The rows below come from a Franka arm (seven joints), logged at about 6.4 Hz.
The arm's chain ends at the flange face. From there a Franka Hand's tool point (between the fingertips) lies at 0.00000 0.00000 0.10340 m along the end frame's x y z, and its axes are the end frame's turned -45 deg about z.
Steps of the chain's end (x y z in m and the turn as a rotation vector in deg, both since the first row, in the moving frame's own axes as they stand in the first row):
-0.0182, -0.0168, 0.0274, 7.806, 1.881, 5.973
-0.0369, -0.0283, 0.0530, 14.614, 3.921, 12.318
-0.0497, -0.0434, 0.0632, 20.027, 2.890, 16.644
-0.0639, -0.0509, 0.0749, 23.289, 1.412, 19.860
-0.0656, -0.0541, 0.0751, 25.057, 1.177, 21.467
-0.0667, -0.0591, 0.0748, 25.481, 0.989, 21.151
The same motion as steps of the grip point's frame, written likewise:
0.0117, -0.0316, 0.0264, 4.190, 6.850, 5.973
0.0186, -0.0570, 0.0494, 7.561, 13.106, 12.318
0.0269, -0.0828, 0.0569, 12.118, 16.205, 16.644
0.0256, -0.1024, 0.0665, 15.469, 17.466, 19.860
0.0291, -0.1074, 0.0655, 16.886, 18.550, 21.467
0.0322, -0.1124, 0.0648, 17.318, 18.717, 21.151

